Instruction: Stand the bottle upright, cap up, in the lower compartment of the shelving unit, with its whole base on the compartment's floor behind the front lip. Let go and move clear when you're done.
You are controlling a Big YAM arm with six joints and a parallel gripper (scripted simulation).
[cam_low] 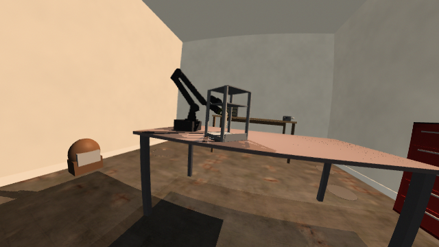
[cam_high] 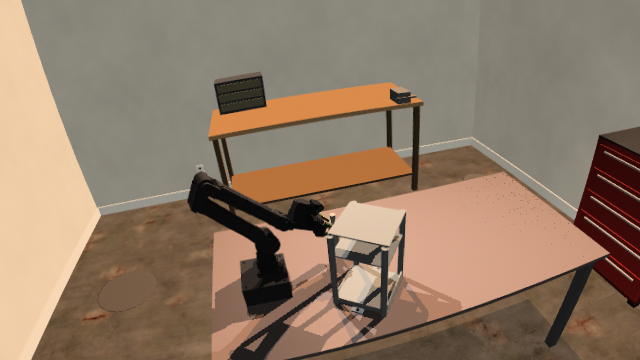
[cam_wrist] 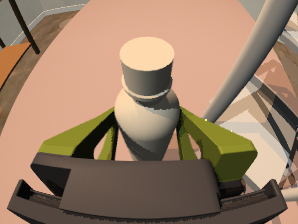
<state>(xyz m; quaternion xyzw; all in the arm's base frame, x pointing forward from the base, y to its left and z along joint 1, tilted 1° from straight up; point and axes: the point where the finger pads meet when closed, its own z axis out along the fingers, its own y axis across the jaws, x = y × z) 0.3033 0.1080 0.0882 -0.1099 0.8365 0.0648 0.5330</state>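
My gripper is now 240 mm to the left of the shelving unit and 110 mm short of it. Round my hand: pale bottle: right at my hand.
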